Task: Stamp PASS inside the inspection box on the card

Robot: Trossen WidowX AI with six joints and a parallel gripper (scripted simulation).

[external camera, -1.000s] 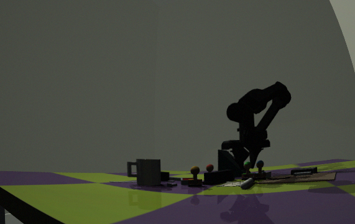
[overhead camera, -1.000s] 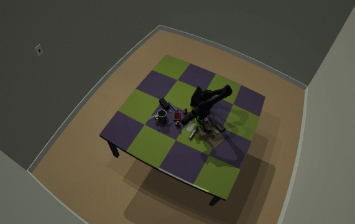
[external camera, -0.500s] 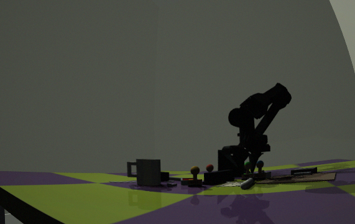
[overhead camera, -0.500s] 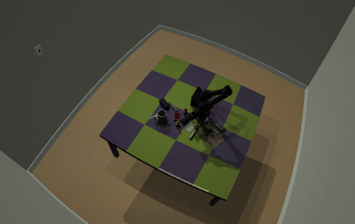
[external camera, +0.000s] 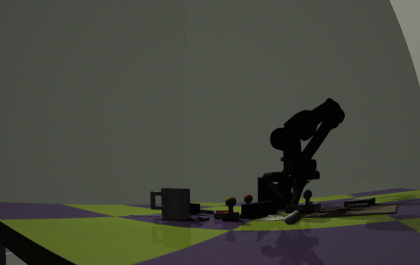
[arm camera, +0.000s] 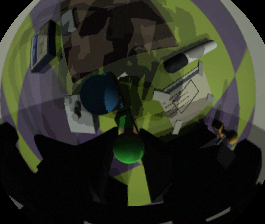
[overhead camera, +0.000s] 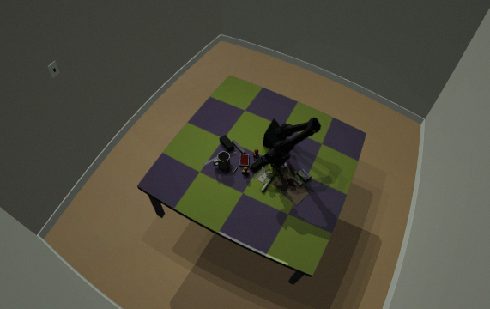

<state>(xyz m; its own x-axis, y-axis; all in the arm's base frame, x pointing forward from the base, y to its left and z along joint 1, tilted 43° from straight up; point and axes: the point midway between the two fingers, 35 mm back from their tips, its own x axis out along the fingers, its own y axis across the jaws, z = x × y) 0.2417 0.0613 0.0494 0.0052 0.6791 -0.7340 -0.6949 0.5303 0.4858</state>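
The blue-knobbed stamp is 1 cm ahead of my gripper tip and 5 cm to the left of it. The rest, counted from my gripper tip: grey pen: 13 cm ahead, 2 cm to the left, 1 cm below; then grey printed sheet: 10 cm ahead, 3 cm to the right, 2 cm below; then green-knobbed stamp: right at my gripper tip.
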